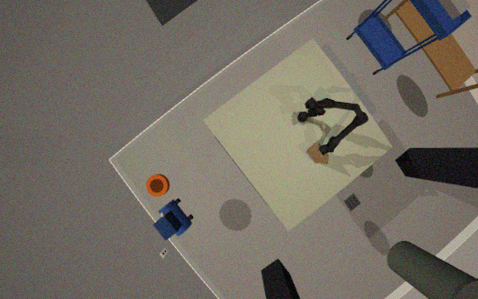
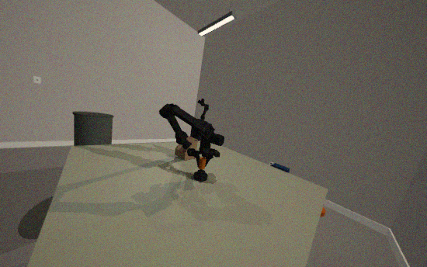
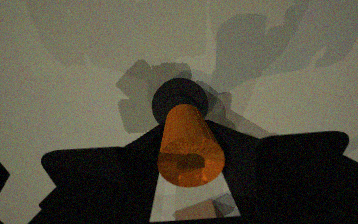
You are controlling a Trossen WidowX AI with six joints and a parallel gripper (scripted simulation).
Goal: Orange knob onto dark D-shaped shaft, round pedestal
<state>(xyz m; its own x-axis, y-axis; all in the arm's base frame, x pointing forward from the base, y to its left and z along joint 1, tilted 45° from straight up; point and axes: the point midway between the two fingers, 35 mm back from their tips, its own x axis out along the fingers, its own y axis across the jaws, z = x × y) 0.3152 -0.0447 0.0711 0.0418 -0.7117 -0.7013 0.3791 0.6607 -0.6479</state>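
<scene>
Now: gripper tip 20 mm below the orange knob. Also, from my gripper tip: dark round pedestal: 40 mm below.
</scene>
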